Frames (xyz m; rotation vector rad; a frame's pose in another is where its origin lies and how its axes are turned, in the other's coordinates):
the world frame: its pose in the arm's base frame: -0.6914 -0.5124 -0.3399 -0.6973 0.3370 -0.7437
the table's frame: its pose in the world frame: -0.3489 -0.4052 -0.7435 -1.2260 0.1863 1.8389
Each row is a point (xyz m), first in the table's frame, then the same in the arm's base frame.
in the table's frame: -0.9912 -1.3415 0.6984
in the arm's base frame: 0.0336 -0.2294 0.1291
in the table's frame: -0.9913 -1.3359 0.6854
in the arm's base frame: 0.0273 -0.2420 0.1302
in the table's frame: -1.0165 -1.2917 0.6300
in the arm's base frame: -0.0148 -0.2951 0.1628
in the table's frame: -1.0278 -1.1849 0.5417
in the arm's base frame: -0.1231 -0.3767 0.1937
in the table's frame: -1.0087 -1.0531 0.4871
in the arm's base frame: -0.2594 -0.4224 0.2001
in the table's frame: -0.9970 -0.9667 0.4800
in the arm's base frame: -0.3467 -0.4237 0.2053
